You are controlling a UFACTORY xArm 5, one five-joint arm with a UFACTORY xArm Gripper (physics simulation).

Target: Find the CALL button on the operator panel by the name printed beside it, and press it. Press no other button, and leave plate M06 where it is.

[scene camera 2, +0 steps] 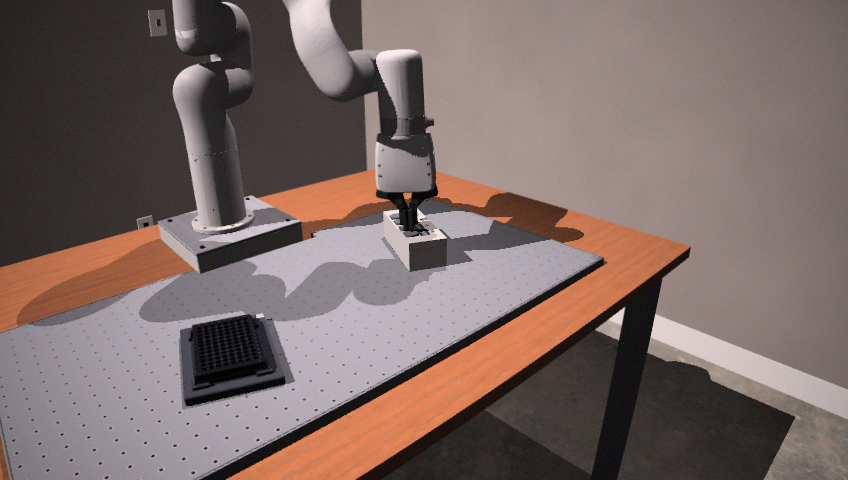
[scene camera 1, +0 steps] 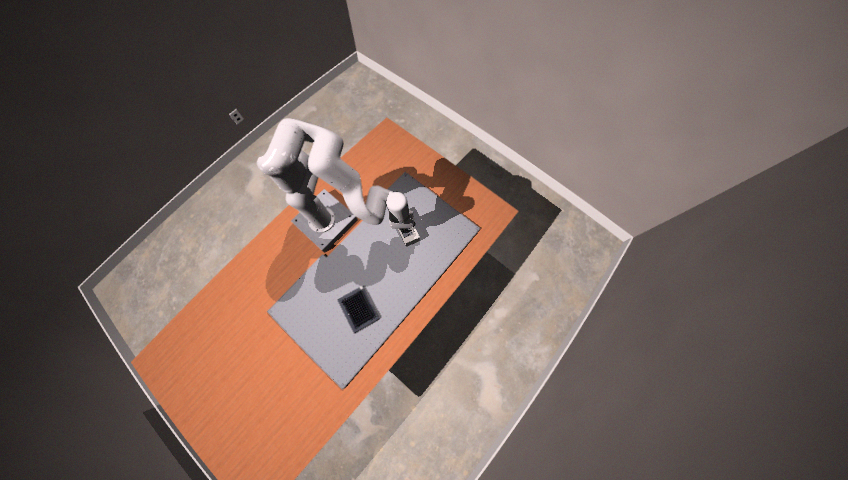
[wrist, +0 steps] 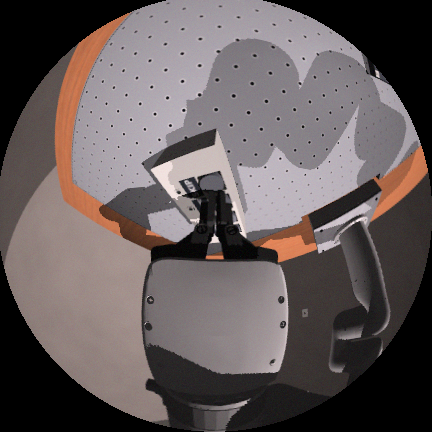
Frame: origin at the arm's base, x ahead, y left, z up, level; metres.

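Seen in the pictures: gripper, fingertip midpoint: (scene camera 2: 409, 228) (scene camera 1: 404, 230) (wrist: 215, 199); arm's base at its link origin: (scene camera 2: 223, 222) (scene camera 1: 322, 220) (wrist: 349, 227).
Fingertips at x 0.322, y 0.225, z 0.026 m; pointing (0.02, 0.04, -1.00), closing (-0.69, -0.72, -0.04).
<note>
Pixels of each thing's top centre, then the offset from my fingertips to it. "spot": a spot on its surface instead. Level surfaces: height alone.
- operator panel at its top centre: (wrist: 210, 214) (scene camera 2: 413, 222) (scene camera 1: 405, 224) 0.022 m left, 0.017 m back, 0.001 m up
- round button at its top centre: (wrist: 211, 184) (scene camera 2: 411, 232) 0.011 m right, 0.019 m ahead, 0.000 m up
- label at a spot on its surface: (wrist: 189, 185) spot: 0.009 m left, 0.030 m ahead, 0.002 m down
- black plate at its top centre: (scene camera 2: 225, 342) (scene camera 1: 357, 308) 0.383 m right, 0.098 m ahead, 0.029 m down
- grey perforated board at its surface level: 0.055 m down
- orange table at its surface level: 0.068 m down
The operator panel (scene camera 1: 411, 240) (scene camera 2: 427, 254) (wrist: 187, 163) is a pale box with grey round buttons and dark name labels. In the wrist view, the round button (wrist: 211, 181) at the panel's near-camera end has beside it a label (wrist: 189, 185) of which "KIP" shows. The other names are covered or too small, so CALL cannot be read. My gripper (scene camera 2: 408, 228) (wrist: 215, 199) is shut and empty, pointing down, with its fingertips low over the panel's buttons; the fingers hide which button is under them and whether they touch. The black plate (scene camera 1: 358, 309) (scene camera 2: 229, 346) sits in its dark holder; "M06" is not readable.
The panel and holder stand on a grey perforated board (scene camera 1: 309, 318) (scene camera 2: 333, 356) (wrist: 150, 65) on an orange table (scene camera 1: 220, 356) (scene camera 2: 618, 249). The arm's base plate (scene camera 1: 324, 240) (scene camera 2: 178, 237) (wrist: 345, 215) is at the board's back edge. The plate holder stands well apart from the panel.
</note>
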